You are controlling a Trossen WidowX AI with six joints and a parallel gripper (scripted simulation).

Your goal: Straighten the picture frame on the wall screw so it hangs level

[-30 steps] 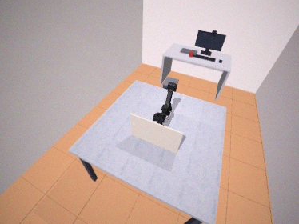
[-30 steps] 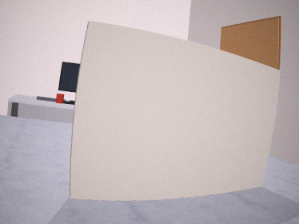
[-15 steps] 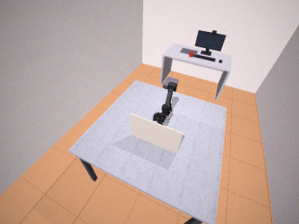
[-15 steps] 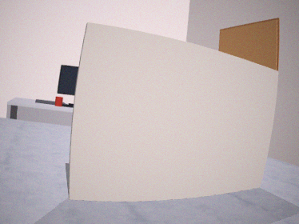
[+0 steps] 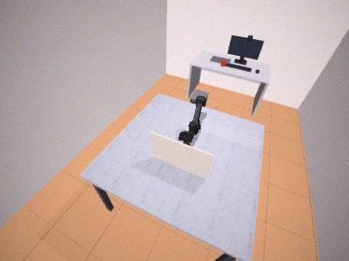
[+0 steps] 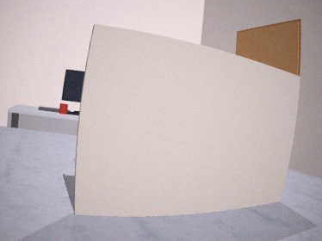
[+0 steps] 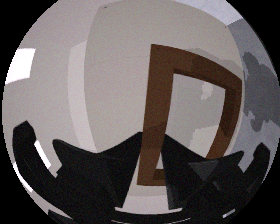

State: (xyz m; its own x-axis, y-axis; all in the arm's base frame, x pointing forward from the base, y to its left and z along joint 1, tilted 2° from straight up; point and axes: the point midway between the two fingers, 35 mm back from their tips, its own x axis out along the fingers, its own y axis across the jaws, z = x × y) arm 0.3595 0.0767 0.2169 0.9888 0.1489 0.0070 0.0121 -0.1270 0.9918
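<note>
Right now my gripper tip is 50 mm above the brown wooden picture frame, 10 mm to the right of it and 10 mm short of it. Also, from my gripper tip: wall panel 60 mm below, 20 mm ahead.
</note>
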